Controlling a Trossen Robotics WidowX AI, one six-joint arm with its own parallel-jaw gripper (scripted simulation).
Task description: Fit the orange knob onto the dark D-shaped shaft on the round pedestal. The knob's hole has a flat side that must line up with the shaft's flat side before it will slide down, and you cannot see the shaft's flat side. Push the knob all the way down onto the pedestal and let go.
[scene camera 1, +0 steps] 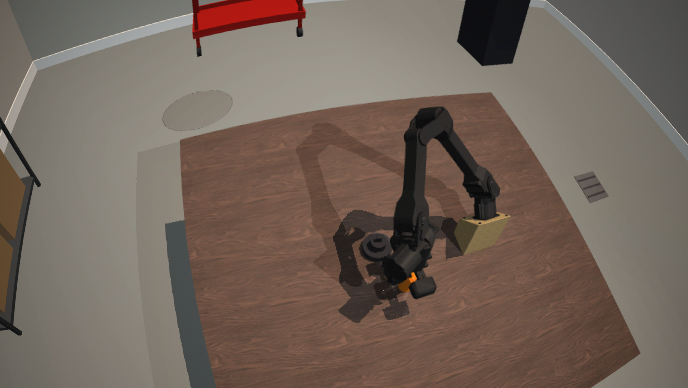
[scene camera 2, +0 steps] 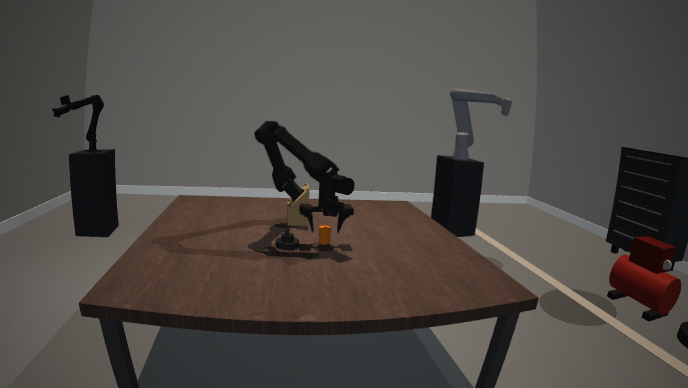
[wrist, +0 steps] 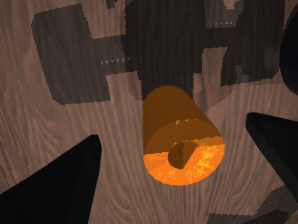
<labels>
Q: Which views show my gripper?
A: Scene camera 1, scene camera 2 and the wrist view: all of them.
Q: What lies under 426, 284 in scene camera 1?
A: My gripper.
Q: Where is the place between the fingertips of my gripper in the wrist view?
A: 174, 130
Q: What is my gripper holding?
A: Nothing.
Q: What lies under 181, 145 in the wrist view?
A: An orange knob.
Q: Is my gripper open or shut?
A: Open.
</labels>
